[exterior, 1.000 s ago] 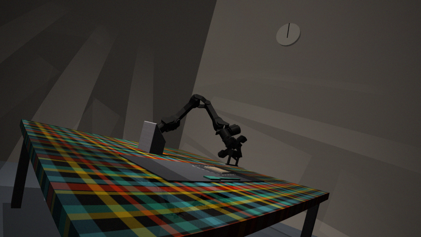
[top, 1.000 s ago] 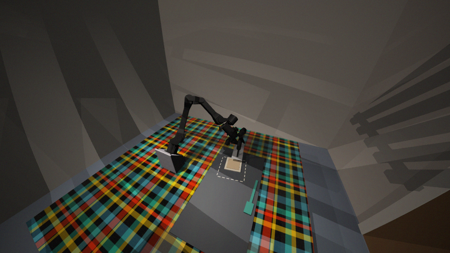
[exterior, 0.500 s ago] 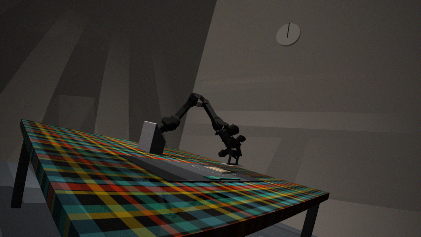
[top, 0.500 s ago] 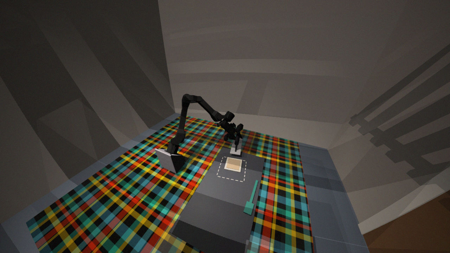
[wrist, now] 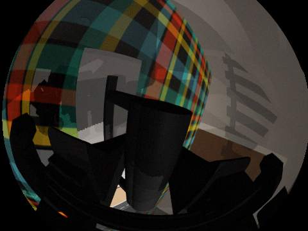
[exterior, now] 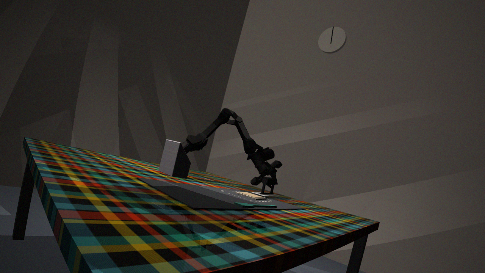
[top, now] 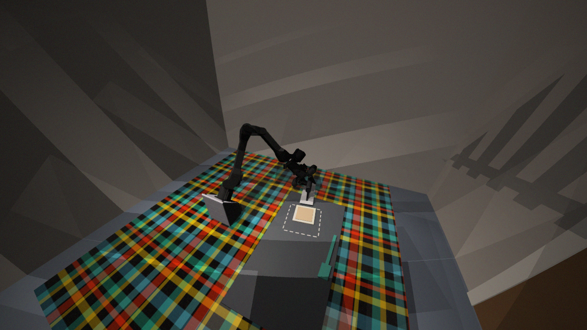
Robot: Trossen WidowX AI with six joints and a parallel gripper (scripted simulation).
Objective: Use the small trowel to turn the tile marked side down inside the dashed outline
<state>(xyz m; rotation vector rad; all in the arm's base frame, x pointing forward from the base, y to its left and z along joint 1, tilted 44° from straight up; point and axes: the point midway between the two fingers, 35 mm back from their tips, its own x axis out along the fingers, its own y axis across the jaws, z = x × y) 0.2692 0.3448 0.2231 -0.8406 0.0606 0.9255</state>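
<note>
Now: the trowel 23 cm ahead of my gripper tip, 36 cm to the right of it and 5 cm below it. Also, from my gripper tip: tile (4 cm ahead, 19 cm to the right, 5 cm below).
</note>
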